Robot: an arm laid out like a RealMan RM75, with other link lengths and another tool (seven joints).
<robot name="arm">
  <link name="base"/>
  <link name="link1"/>
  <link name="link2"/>
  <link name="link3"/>
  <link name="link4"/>
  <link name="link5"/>
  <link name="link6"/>
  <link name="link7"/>
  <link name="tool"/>
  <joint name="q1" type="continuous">
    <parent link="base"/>
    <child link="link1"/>
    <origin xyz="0 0 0.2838" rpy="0 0 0"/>
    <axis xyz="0 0 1"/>
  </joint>
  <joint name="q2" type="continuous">
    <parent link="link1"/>
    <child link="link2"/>
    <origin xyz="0 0 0" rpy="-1.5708 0 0"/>
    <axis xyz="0 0 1"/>
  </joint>
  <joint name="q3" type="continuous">
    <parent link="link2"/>
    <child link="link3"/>
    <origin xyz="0 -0.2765 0" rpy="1.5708 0 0"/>
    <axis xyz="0 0 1"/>
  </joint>
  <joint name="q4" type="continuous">
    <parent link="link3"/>
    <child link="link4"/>
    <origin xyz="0 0 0" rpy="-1.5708 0 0"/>
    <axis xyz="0 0 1"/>
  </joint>
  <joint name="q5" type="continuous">
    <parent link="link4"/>
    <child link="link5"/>
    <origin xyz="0 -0.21 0" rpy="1.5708 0 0"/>
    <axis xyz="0 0 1"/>
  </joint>
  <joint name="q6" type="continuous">
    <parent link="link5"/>
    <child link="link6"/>
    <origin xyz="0 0 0" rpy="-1.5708 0 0"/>
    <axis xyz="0 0 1"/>
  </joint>
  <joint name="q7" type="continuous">
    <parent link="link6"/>
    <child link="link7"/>
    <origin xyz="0 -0.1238 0" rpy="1.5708 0 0"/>
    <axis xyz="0 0 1"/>
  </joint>
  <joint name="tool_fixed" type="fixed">
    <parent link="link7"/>
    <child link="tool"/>
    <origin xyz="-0.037 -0.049 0.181" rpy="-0.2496 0 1.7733"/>
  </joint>
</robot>
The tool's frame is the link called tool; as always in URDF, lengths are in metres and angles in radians. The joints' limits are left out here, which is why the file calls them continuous.
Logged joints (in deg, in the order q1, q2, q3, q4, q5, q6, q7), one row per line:
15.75, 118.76, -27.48, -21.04, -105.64, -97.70, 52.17
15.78, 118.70, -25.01, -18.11, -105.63, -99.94, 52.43
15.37, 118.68, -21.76, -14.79, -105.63, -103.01, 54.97
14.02, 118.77, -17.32, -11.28, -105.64, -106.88, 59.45
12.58, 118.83, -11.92, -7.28, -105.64, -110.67, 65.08
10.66, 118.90, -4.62, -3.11, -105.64, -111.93, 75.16
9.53, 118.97, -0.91, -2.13, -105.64, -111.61, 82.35
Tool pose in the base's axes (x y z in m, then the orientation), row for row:
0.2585, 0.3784, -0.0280, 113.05, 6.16, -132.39
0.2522, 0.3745, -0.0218, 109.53, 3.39, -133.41
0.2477, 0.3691, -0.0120, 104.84, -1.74, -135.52
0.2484, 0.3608, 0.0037, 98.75, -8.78, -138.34
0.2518, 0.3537, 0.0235, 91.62, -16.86, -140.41
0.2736, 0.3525, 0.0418, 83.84, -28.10, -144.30
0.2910, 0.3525, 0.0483, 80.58, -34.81, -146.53
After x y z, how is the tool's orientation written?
As angles about the fixed x, y, z axes (roll, pitch, yaw), in degrees.
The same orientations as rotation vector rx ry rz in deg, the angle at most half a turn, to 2 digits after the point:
58.78, -121.36, -84.46
54.05, -118.65, -86.09
45.64, -115.45, -87.71
34.10, -111.09, -89.81
21.56, -105.07, -91.78
3.92, -98.56, -93.44
-5.93, -95.40, -93.18

